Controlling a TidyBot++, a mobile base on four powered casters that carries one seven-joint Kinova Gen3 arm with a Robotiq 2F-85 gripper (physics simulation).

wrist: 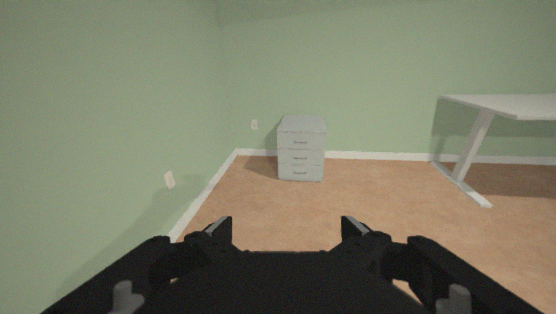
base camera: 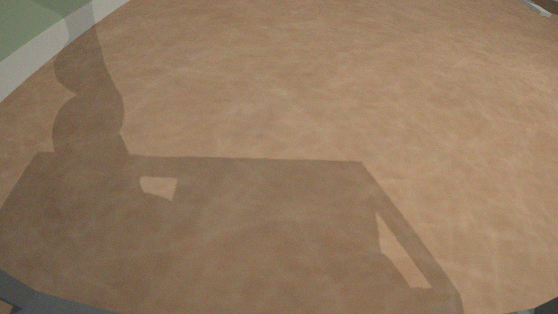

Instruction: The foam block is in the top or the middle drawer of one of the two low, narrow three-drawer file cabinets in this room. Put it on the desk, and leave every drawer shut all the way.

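Note:
A low grey-white three-drawer file cabinet (wrist: 301,155) stands against the far wall in the wrist view, a little right of the room's corner. Its front faces me, and its three drawers look shut. The white desk (wrist: 520,106) is at the right of the wrist view, cut off by the view's edge. My gripper (wrist: 286,228) is open and empty, some distance from the cabinet. The foam block and the second cabinet do not show in these views.
A green wall (wrist: 110,125) with a white baseboard (wrist: 200,200) runs along my left, also at the base camera's upper left. The desk's leg (wrist: 472,147) and long foot (wrist: 467,190) stand on the floor at the right. Shadows of the robot fall on the brown floor (base camera: 300,100).

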